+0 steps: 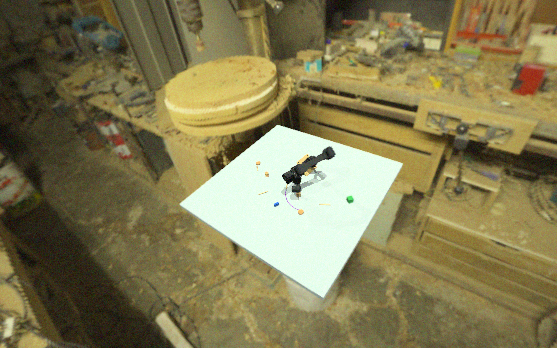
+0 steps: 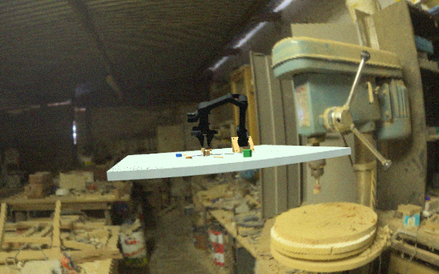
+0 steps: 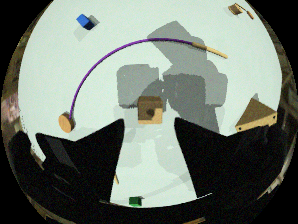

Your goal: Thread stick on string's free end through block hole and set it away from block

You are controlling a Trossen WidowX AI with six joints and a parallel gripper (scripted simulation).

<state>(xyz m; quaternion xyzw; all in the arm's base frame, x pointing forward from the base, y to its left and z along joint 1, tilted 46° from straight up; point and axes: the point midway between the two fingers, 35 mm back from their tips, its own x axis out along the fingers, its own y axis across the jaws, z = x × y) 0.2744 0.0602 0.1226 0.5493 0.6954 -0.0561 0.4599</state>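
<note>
The wooden block lies 40 mm below my gripper tip. Also, from my gripper tip: round wooden button 120 mm ahead, 120 mm to the left, 50 mm below; then small blue piece 170 mm ahead, 70 mm to the right, 50 mm below; then thin wooden stick 20 mm behind, 130 mm to the right, 60 mm below.
</note>
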